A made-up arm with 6 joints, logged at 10 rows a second.
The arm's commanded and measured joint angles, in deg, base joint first. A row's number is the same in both.
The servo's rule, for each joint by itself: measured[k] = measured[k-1] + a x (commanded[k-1-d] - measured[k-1]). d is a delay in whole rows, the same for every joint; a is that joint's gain. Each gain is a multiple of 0.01, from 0.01 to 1. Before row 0 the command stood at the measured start. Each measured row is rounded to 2 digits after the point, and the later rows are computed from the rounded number. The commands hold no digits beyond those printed.
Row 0, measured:
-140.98 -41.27 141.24 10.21 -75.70 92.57
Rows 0 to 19, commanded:
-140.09 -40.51 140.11 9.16 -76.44 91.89
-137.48 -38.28 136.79 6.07 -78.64 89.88
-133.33 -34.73 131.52 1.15 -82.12 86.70
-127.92 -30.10 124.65 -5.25 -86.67 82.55
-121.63 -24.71 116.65 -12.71 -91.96 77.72
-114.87 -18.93 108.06 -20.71 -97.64 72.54
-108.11 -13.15 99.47 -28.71 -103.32 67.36
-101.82 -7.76 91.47 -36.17 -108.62 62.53
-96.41 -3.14 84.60 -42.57 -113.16 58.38
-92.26 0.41 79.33 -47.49 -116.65 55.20
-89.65 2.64 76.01 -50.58 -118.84 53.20
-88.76 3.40 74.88 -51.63 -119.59 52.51
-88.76 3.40 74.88 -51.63 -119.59 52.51
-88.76 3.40 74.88 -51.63 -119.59 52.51
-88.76 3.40 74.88 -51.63 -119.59 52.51
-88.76 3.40 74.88 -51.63 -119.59 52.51
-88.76 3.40 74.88 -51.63 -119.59 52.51
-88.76 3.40 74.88 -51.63 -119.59 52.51
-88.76 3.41 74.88 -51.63 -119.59 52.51
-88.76 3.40 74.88 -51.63 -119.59 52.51
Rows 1 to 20, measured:
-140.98 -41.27 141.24 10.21 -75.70 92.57
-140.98 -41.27 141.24 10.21 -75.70 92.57
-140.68 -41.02 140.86 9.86 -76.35 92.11
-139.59 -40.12 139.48 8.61 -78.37 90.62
-137.46 -38.34 136.77 6.15 -81.67 87.99
-134.22 -35.62 132.65 2.39 -86.07 84.35
-129.94 -32.02 127.21 -2.59 -91.25 79.91
-124.82 -27.70 120.70 -8.57 -96.87 74.97
-119.14 -22.90 113.48 -15.22 -102.55 69.87
-113.25 -17.90 106.00 -22.13 -107.89 64.95
-107.52 -13.03 98.72 -28.88 -112.53 60.55
-102.33 -8.59 92.13 -35.02 -116.16 56.97
-98.02 -4.88 86.65 -40.15 -118.52 54.44
-94.87 -2.15 82.65 -43.94 -119.46 53.15
-92.79 -0.32 80.01 -46.48 -119.57 52.72
-91.42 0.91 78.27 -48.18 -119.59 52.58
-90.52 1.73 77.12 -49.32 -119.59 52.53
-89.92 2.28 76.36 -50.08 -119.59 52.52
-89.53 2.65 75.86 -50.59 -119.59 52.51
-89.27 2.90 75.53 -50.93 -119.59 52.51
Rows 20 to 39, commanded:
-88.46 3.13 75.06 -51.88 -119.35 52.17
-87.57 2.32 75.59 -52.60 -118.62 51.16
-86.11 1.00 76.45 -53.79 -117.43 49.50
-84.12 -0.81 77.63 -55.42 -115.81 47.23
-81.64 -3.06 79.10 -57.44 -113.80 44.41
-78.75 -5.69 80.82 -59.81 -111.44 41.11
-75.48 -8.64 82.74 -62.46 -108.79 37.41
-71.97 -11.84 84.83 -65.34 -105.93 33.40
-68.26 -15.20 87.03 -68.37 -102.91 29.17
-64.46 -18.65 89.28 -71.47 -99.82 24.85
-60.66 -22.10 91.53 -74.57 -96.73 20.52
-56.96 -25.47 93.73 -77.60 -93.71 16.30
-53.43 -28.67 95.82 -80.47 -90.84 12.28
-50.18 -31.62 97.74 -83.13 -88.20 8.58
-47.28 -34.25 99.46 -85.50 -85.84 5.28
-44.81 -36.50 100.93 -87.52 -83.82 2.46
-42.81 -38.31 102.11 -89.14 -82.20 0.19
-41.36 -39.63 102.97 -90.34 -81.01 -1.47
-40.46 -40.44 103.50 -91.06 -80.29 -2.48
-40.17 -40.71 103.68 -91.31 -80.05 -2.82
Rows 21 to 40, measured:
-89.10 3.07 75.31 -51.16 -119.59 52.51
-88.98 3.18 75.16 -51.32 -119.59 52.51
-88.80 3.16 75.13 -51.50 -119.38 52.28
-88.38 2.88 75.29 -51.86 -118.71 51.53
-87.61 2.26 75.68 -52.50 -117.58 50.17
-86.42 1.25 76.34 -53.46 -116.02 48.20
-84.79 -0.17 77.28 -54.77 -114.07 45.66
-82.74 -1.99 78.48 -56.43 -111.76 42.61
-80.27 -4.18 79.93 -58.42 -109.15 39.13
-77.45 -6.71 81.60 -60.70 -106.32 35.29
-74.33 -9.51 83.45 -63.23 -103.32 31.19
-70.97 -12.53 85.43 -65.95 -100.24 26.94
-67.46 -15.69 87.50 -68.79 -97.15 22.64
-63.89 -18.92 89.62 -71.70 -94.12 18.39
-60.33 -22.14 91.73 -74.59 -91.23 14.30
-56.88 -25.27 93.77 -77.41 -88.56 10.47
-53.62 -28.23 95.70 -80.08 -86.17 6.99
-50.62 -30.96 97.48 -82.54 -84.10 3.95
-47.96 -33.39 99.05 -84.72 -82.43 1.43
-45.72 -35.45 100.38 -86.57 -81.18 -0.51

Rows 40 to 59, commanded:
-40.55 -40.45 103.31 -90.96 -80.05 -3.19
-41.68 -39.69 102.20 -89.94 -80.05 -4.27
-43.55 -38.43 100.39 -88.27 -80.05 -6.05
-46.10 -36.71 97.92 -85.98 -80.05 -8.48
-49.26 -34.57 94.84 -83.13 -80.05 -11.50
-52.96 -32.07 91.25 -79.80 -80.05 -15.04
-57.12 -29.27 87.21 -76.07 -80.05 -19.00
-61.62 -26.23 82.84 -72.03 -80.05 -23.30
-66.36 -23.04 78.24 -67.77 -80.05 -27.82
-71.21 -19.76 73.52 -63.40 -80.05 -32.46
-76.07 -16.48 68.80 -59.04 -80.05 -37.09
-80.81 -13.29 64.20 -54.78 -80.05 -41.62
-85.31 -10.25 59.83 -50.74 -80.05 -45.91
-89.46 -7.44 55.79 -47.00 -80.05 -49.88
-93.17 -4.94 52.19 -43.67 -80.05 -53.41
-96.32 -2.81 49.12 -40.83 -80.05 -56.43
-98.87 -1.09 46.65 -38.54 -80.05 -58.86
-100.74 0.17 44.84 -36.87 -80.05 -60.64
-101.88 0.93 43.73 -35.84 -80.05 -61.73
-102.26 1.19 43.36 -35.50 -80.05 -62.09
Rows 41 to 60, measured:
-43.93 -37.10 101.44 -88.05 -80.40 -1.83
-42.65 -38.29 102.20 -89.13 -80.09 -2.49
-41.94 -39.00 102.58 -89.73 -80.05 -2.96
-41.85 -39.23 102.45 -89.80 -80.05 -3.84
-42.43 -38.97 101.75 -89.30 -80.05 -5.32
-43.68 -38.22 100.45 -88.20 -80.05 -7.44
-45.58 -37.02 98.54 -86.53 -80.05 -10.16
-48.09 -35.39 96.06 -84.31 -80.05 -13.43
-51.16 -33.37 93.05 -81.59 -80.05 -17.16
-54.72 -31.01 89.58 -78.44 -80.05 -21.27
-58.68 -28.38 85.72 -74.92 -80.05 -25.66
-62.94 -25.54 81.57 -71.12 -80.05 -30.22
-67.40 -22.55 77.23 -67.13 -80.05 -34.82
-71.96 -19.49 72.80 -63.05 -80.05 -39.38
-76.50 -16.44 68.39 -58.99 -80.05 -43.76
-80.91 -13.47 64.11 -55.03 -80.05 -47.86
-85.08 -10.66 60.06 -51.28 -80.05 -51.58
-88.90 -8.07 56.34 -47.83 -80.05 -54.83
-92.29 -5.77 53.05 -44.76 -80.05 -57.53
-95.16 -3.81 50.26 -42.16 -80.05 -59.61

